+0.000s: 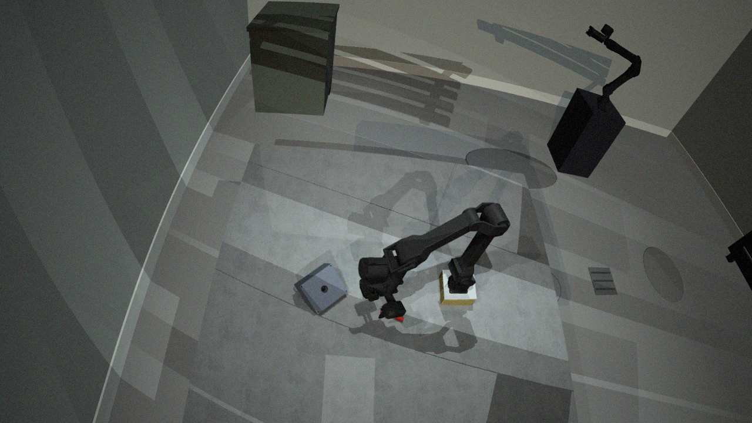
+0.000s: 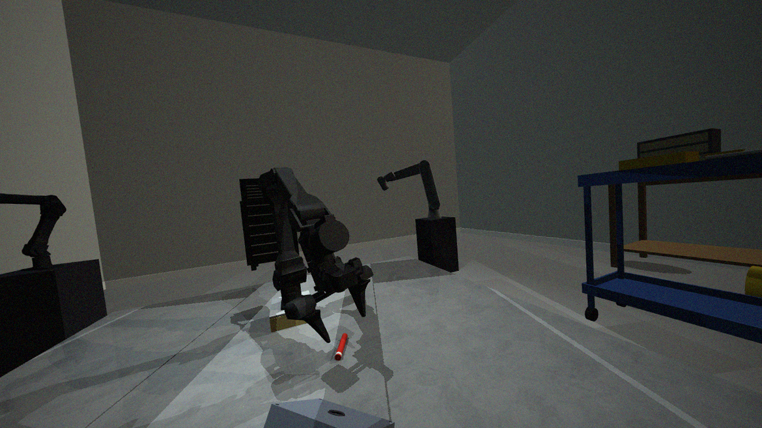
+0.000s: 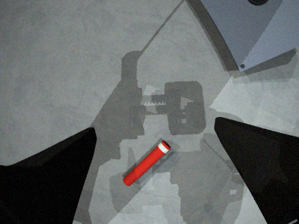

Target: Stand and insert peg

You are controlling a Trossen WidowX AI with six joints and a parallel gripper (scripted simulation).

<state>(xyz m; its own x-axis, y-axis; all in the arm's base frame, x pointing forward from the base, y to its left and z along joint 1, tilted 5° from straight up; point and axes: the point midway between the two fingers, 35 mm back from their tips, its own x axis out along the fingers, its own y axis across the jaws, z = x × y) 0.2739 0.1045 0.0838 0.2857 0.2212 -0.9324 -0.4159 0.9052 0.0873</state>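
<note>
Right now the red peg is 50 mm behind my gripper tip, 10 mm to the right of it and 70 mm below it. Round my gripper tip: sloped panel (170 mm ahead, 60 mm to the right, 40 mm below).
</note>
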